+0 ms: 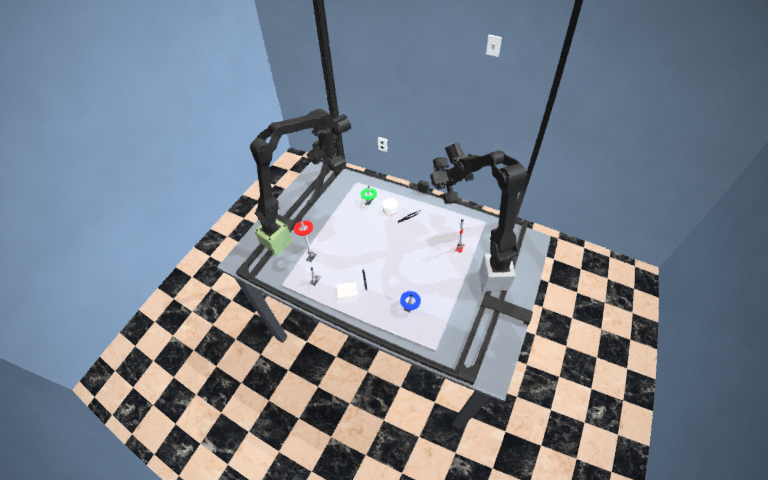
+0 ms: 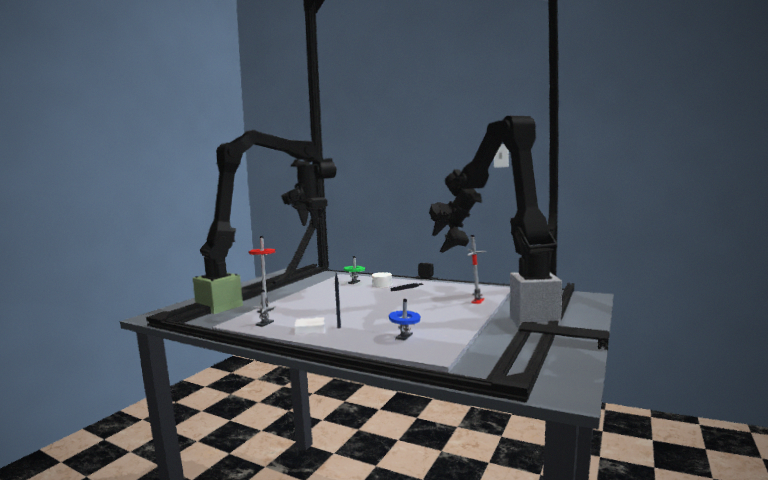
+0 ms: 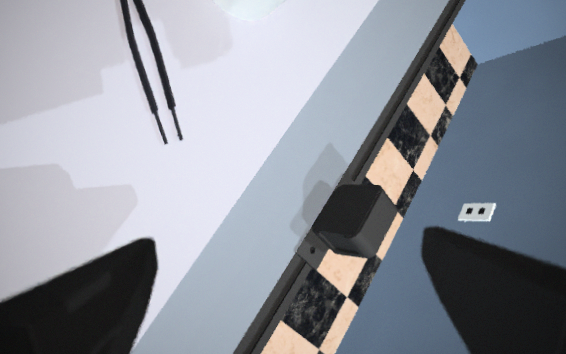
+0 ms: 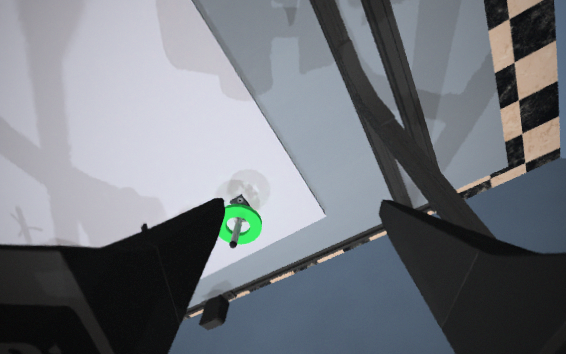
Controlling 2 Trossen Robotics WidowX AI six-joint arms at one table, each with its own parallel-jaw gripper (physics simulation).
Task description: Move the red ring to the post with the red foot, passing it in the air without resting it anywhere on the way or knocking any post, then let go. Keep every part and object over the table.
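Places are measured from the left arm's base along level axes (x ahead, y left, z up), in metres.
Where they show: left gripper, between the fingertips: point(image 1: 434, 187) point(image 2: 437, 243) point(image 3: 291, 247); right gripper, between the fingertips: point(image 1: 331, 169) point(image 2: 309, 227) point(image 4: 302, 206); left arm's base, origin of its link: point(image 1: 499, 264) point(image 2: 535, 276); right arm's base, origin of its link: point(image 1: 270, 228) point(image 2: 216, 276).
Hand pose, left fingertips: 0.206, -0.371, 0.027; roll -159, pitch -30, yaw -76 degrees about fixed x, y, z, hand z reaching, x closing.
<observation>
Things, the pixels of their top centre, and the offset from my left fingertips, as dx, dy, dz. "spot": a spot on its surface instead.
- red ring, centre of its top: point(image 2: 261, 249) point(image 1: 303, 226) +0.500, +0.230, +0.040
- tall grey post, a spot on its surface: point(image 2: 263, 280) point(image 1: 307, 243) spot: +0.500, +0.241, -0.046
- post with the red foot, a spot on its surface: point(image 2: 475, 274) point(image 1: 460, 237) spot: -0.084, +0.224, -0.052
- green ring, centre of its top: point(image 4: 237, 227) point(image 2: 354, 266) point(image 1: 368, 192) +0.276, -0.059, -0.080
- blue ring, centre of its top: point(image 2: 404, 314) point(image 1: 410, 299) +0.118, +0.470, -0.080
- bare short post, a spot on its surface: point(image 1: 312, 274) spot: +0.473, +0.359, -0.080
- white round container, centre of its top: point(image 2: 381, 274) point(image 1: 390, 203) +0.182, -0.008, -0.098
- tweezers, centre of its top: point(image 3: 143, 42) point(image 2: 407, 285) point(image 1: 409, 215) +0.100, +0.043, -0.122
- upright pen, centre of its top: point(image 2: 336, 271) +0.276, +0.394, +0.007
- white block, centre of its top: point(image 2: 309, 321) point(image 1: 347, 289) +0.345, +0.405, -0.113
The red ring point(image 1: 307, 232) point(image 2: 254, 251) sits level near the top of a tall grey post point(image 1: 308, 247) point(image 2: 263, 280) at the left. The post with the red foot point(image 1: 461, 240) point(image 2: 475, 274) stands upright at the right, with a red band, a small crossbar near its top and no ring. My left gripper point(image 1: 444, 189) point(image 2: 440, 240) point(image 3: 291, 247) is open and empty, high above the back of the table, left of the red-foot post. My right gripper point(image 1: 327, 165) point(image 2: 311, 217) point(image 4: 302, 206) is open and empty, high at the back left, away from the red ring.
A green ring point(image 1: 363, 195) point(image 4: 256, 227) sits on a short post at the back; a blue ring point(image 1: 402, 301) point(image 2: 395, 319) on one at the front. A bare short post point(image 1: 312, 274), white round container point(image 1: 390, 206), tweezers point(image 1: 408, 216) point(image 3: 160, 65), upright pen point(image 2: 338, 300) and white block point(image 1: 346, 290) stand or lie between.
</observation>
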